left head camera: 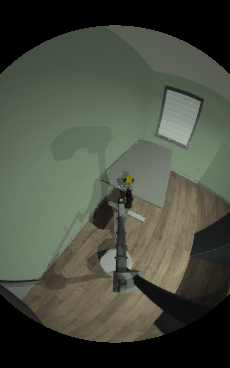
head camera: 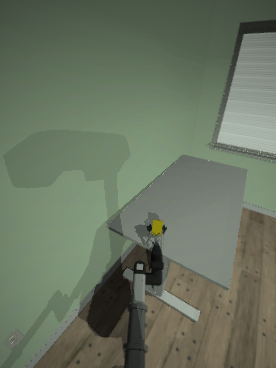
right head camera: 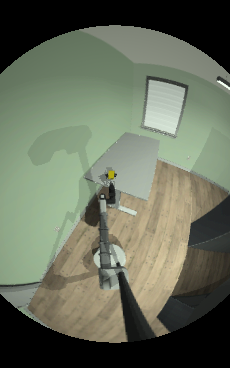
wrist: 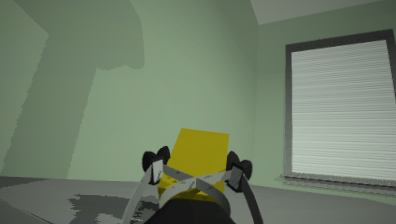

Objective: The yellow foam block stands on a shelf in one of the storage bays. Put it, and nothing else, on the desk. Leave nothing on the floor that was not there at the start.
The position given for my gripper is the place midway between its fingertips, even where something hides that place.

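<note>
A grey desk (head camera: 200, 201) is in the scene, and the grey desk appears in the left head camera view (left head camera: 149, 163) and in the right head camera view (right head camera: 133, 157) too. I also see a window with blinds (right head camera: 164, 100); the window with blinds can be seen again in the left head camera view (left head camera: 180, 110) and in the wrist view (wrist: 333, 86). My gripper (wrist: 197, 161) is visible, and so is a yellow foam block (wrist: 196, 152).
</note>
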